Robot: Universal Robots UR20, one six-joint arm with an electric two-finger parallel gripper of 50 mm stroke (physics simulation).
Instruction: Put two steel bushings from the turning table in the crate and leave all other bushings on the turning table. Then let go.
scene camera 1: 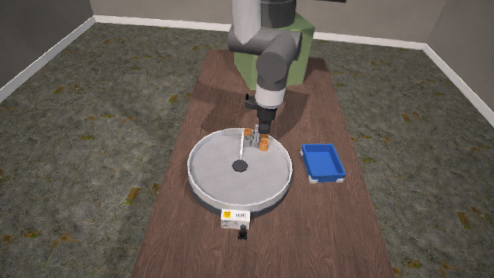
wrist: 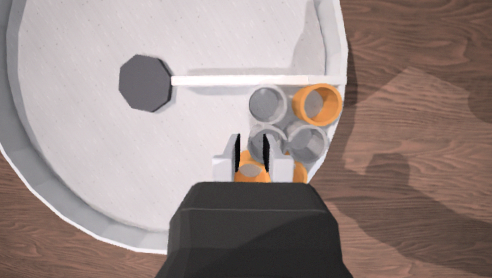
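Pixels of known places: gripper, fingertip midpoint: (scene camera 1: 256, 139) (wrist: 251, 145); arm's base, link origin: (scene camera 1: 273, 19).
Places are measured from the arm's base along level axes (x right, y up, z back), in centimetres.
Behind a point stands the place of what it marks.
My gripper (scene camera 1: 256, 137) @(x 11.4, y -24.9, z -75.5 cm) (wrist: 251, 145) @(x 11.4, y -24.9, z -75.5 cm) is partly open, its fingertips low among the bushings on the turning table (scene camera 1: 220, 182) @(x 25.9, y -29.4, z -95.8 cm) (wrist: 100, 160) @(x 9.3, y -29.5, z -95.8 cm). In the wrist view, one steel bushing (wrist: 252, 142) @(x 10.7, y -28.9, z -75.6 cm) lies partly under the right finger, a second steel bushing (wrist: 283, 111) @(x 14.3, y -25.7, z -72.4 cm) stands beside the white divider, and a third steel bushing (wrist: 325, 145) @(x 10.8, y -25.7, z -68.5 cm) stands near the rim. An orange bushing (wrist: 332, 107) @(x 14.3, y -26.9, z -67.4 cm) stands at the divider's outer end. Another orange bushing (wrist: 251, 177) @(x 6.3, y -29.2, z -76.0 cm) shows between and below the fingers, and a third (wrist: 300, 172) @(x 7.5, y -27.2, z -70.5 cm) is partly hidden by the right finger. The blue crate (scene camera 1: 327, 177) @(x -18.6, y -31.8, z -90.1 cm) looks empty.
The white divider (scene camera 1: 242, 146) @(x 17.3, y -26.6, z -78.3 cm) (wrist: 225, 80) @(x 17.5, y -26.6, z -77.7 cm) runs from the dark hub (scene camera 1: 240, 165) @(x 18.1, y -28.7, z -87.4 cm) (wrist: 145, 83) @(x 18.2, y -28.7, z -87.0 cm) to the raised rim of the turning table. A white box (scene camera 1: 235, 219) @(x 19.9, y -29.0, z -112.2 cm) and a small black part (scene camera 1: 242, 233) @(x 17.4, y -32.7, z -115.5 cm) stand in front. The crate stands right of the turning table on the wooden table (scene camera 1: 300, 225) @(x -4.3, y -34.8, z -110.9 cm).
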